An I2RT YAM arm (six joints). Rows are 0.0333 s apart.
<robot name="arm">
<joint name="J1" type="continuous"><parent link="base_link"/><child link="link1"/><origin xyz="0 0 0.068" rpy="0 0 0"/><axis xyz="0 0 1"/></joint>
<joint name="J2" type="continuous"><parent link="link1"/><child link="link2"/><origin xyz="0.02 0.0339 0.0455" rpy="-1.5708 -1.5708 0"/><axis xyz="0 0 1"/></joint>
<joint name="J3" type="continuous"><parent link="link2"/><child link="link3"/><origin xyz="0 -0.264 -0.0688" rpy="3.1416 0 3.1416"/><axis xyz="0 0 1"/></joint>
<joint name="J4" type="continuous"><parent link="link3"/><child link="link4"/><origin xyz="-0.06 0.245 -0.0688" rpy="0 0 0"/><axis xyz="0 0 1"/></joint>
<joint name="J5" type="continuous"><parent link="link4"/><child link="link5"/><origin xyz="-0.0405 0.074 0.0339" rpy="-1.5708 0 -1.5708"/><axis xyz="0 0 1"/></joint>
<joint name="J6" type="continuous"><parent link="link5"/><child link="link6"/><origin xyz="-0.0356 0 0.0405" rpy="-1.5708 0 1.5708"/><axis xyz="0 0 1"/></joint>
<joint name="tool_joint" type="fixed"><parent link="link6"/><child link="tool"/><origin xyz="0 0 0" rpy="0 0 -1.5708"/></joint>
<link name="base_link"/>
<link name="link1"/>
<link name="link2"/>
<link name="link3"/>
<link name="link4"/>
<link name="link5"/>
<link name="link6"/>
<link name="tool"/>
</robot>
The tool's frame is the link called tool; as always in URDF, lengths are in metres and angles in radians. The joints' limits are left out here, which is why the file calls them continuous.
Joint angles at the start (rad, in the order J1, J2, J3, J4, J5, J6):
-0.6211, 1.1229, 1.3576, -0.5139, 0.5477, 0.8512
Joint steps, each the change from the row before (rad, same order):
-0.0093, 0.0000, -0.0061, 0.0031, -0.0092, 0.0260
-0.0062, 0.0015, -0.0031, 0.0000, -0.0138, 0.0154
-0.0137, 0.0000, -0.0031, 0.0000, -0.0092, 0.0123
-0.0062, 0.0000, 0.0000, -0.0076, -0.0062, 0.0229
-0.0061, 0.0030, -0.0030, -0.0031, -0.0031, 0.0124
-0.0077, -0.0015, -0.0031, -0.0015, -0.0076, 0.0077
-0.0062, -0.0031, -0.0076, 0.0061, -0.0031, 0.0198
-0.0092, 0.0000, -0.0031, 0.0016, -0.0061, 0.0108
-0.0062, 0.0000, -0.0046, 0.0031, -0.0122, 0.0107
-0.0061, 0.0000, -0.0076, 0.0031, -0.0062, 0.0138
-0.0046, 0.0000, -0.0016, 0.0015, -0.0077, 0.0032
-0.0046, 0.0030, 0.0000, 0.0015, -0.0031, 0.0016
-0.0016, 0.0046, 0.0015, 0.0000, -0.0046, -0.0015
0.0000, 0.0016, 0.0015, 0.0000, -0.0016, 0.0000
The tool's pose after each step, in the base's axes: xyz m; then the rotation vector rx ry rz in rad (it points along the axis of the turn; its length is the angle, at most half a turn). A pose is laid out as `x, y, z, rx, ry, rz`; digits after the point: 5 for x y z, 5 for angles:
0.17594, -0.15099, 0.43630, 1.49243, 1.04884, -0.32399
0.17604, -0.15232, 0.43490, 1.50106, 1.04478, -0.30646
0.17444, -0.15474, 0.43384, 1.51322, 1.03349, -0.30006
0.17349, -0.15559, 0.43305, 1.52962, 1.02088, -0.28521
0.17350, -0.15728, 0.43110, 1.54284, 1.01567, -0.28103
0.17231, -0.15833, 0.43022, 1.55006, 1.01101, -0.27504
0.17128, -0.15923, 0.42899, 1.56074, 0.99119, -0.26215
0.17023, -0.16089, 0.42810, 1.56963, 0.98055, -0.25590
0.16997, -0.16206, 0.42684, 1.57512, 0.97611, -0.24196
0.16969, -0.16343, 0.42462, 1.58548, 0.96760, -0.23235
0.16931, -0.16421, 0.42421, 1.58722, 0.96645, -0.22620
0.16939, -0.16558, 0.42370, 1.59036, 0.96469, -0.22589
0.17028, -0.16664, 0.42317, 1.59113, 0.96993, -0.22476
0.17062, -0.16687, 0.42331, 1.59074, 0.97102, -0.22330

